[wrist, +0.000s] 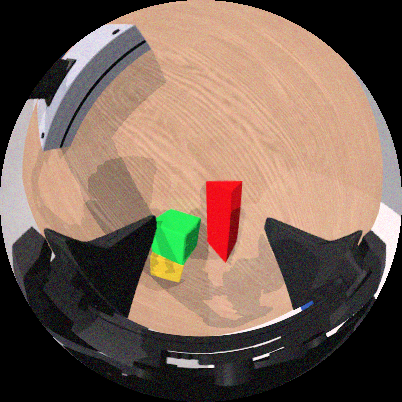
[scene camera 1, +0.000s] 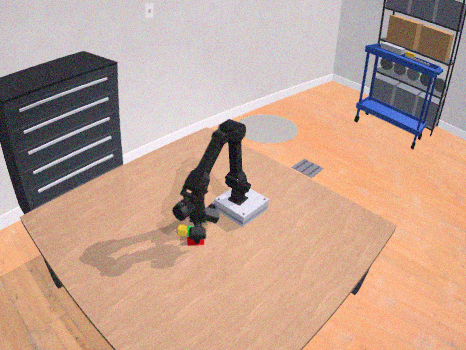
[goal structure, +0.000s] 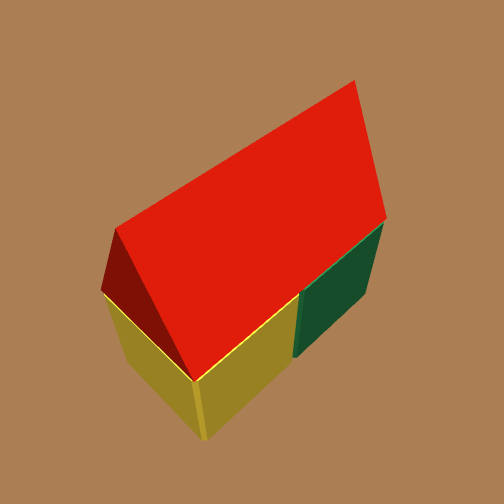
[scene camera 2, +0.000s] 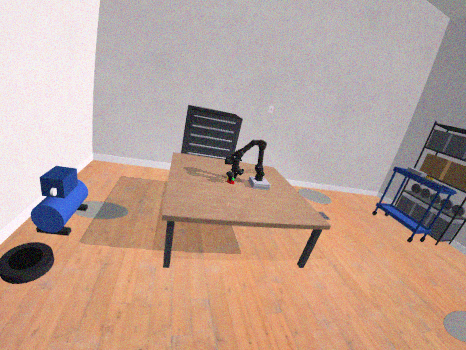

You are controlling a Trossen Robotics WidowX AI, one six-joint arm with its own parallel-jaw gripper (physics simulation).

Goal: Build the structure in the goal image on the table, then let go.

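Pixels of known places: gripper, fingertip midpoint: point(wrist: 212, 222) point(scene camera 2: 232, 180); arm's base, link origin: point(scene camera 1: 238, 198) point(scene camera 2: 258, 179).
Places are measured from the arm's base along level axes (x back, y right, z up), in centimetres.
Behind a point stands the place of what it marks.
My gripper point(scene camera 1: 197, 238) @[x -26.9, y 1.0, z -2.7 cm] point(wrist: 212, 222) @[x -26.9, y 1.0, z -2.7 cm] is open and empty, low over the blocks. A long red block point(scene camera 1: 195, 242) point(scene camera 2: 231, 182) @[x -28.0, y -1.0, z -4.4 cm] point(wrist: 221, 212) @[x -26.9, y 0.1, z -3.2 cm] lies on the table, between the two fingers as seen in the wrist view; its lower end there looks pointed. A green block point(scene camera 1: 189, 230) point(scene camera 2: 233, 178) @[x -25.2, y 2.9, z -1.8 cm] point(wrist: 175, 235) @[x -25.3, y 3.3, z -1.8 cm] is beside it, close to the left fingertip, with a gap to the red block. A yellow block point(scene camera 1: 182, 230) @[x -28.6, y 7.1, z -2.6 cm] point(wrist: 167, 269) @[x -27.5, y 7.8, z -2.3 cm] adjoins the green one in the wrist view and is partly hidden; whether they touch is unclear. The fingers partly hide the blocks in scene camera 1.
The wooden table point(scene camera 1: 280, 280) @[x -25.3, y -37.0, z -5.6 cm] point(scene camera 2: 210, 205) @[x -57.8, y -40.6, z -5.5 cm] carries the arm's light grey base point(scene camera 1: 243, 212) @[x -6.0, y -6.8, z -0.1 cm] point(scene camera 2: 260, 184) @[x -2.2, y -9.4, z -0.6 cm] point(wrist: 87, 90) @[x -7.5, y -0.4, z -3.2 cm], which stands near the blocks, at the upper left in the wrist view. A dark drawer cabinet point(scene camera 1: 60, 80) point(scene camera 2: 212, 131) stands beyond the table.
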